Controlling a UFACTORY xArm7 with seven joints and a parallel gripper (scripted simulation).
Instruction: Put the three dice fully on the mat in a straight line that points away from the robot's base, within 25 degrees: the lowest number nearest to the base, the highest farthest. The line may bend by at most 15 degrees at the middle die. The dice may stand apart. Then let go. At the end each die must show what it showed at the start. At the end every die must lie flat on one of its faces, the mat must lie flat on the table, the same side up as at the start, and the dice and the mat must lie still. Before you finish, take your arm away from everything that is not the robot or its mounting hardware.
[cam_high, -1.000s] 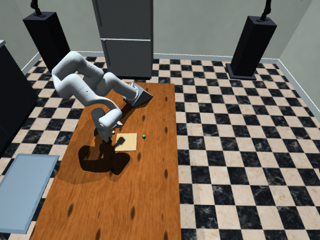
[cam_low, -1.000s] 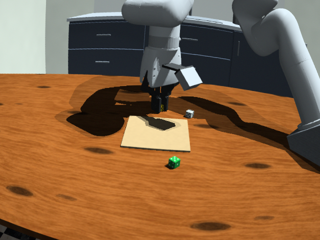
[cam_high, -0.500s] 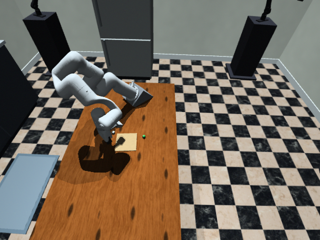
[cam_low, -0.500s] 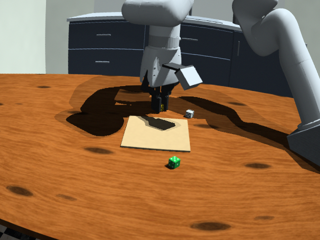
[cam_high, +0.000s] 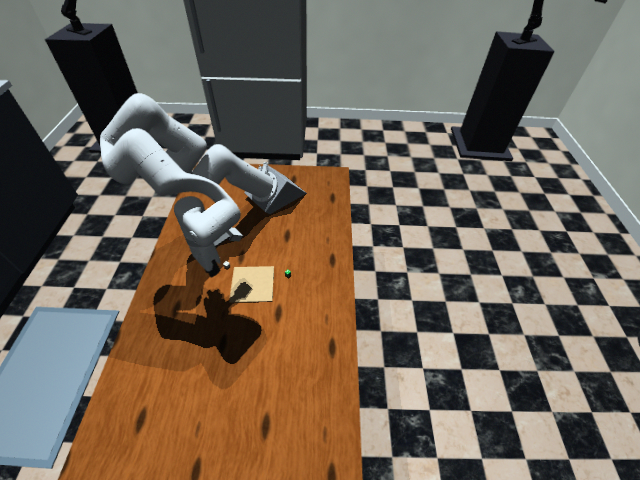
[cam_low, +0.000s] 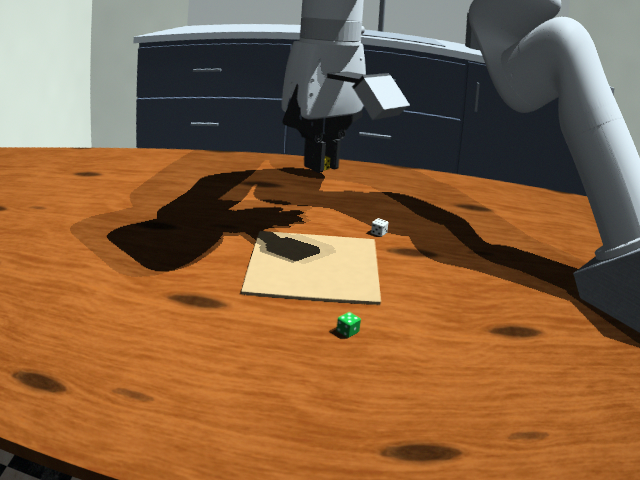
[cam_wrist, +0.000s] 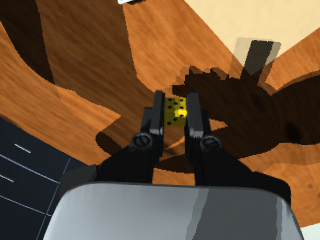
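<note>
Now: the tan mat 10 mm behind my hand, 120 mm to the left of it and 90 mm below it. Also, from my hand: yellow die (10 mm below); then white die (80 mm behind, 10 mm to the left, 90 mm below); then green die (60 mm behind, 230 mm to the left, 90 mm below).
</note>
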